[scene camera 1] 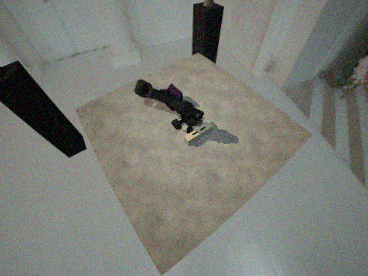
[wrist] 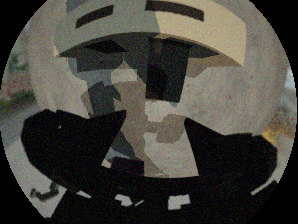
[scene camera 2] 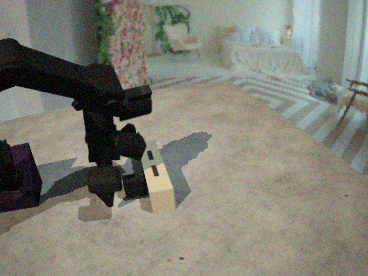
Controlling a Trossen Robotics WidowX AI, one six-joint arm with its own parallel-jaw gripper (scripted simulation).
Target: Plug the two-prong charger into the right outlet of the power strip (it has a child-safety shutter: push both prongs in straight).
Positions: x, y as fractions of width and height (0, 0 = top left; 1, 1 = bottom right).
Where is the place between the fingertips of the gripper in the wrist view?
0.53, 0.52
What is the gripper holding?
Nothing.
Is the gripper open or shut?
Open.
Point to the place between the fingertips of the gripper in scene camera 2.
0.30, 0.70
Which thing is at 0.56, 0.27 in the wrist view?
A charger.
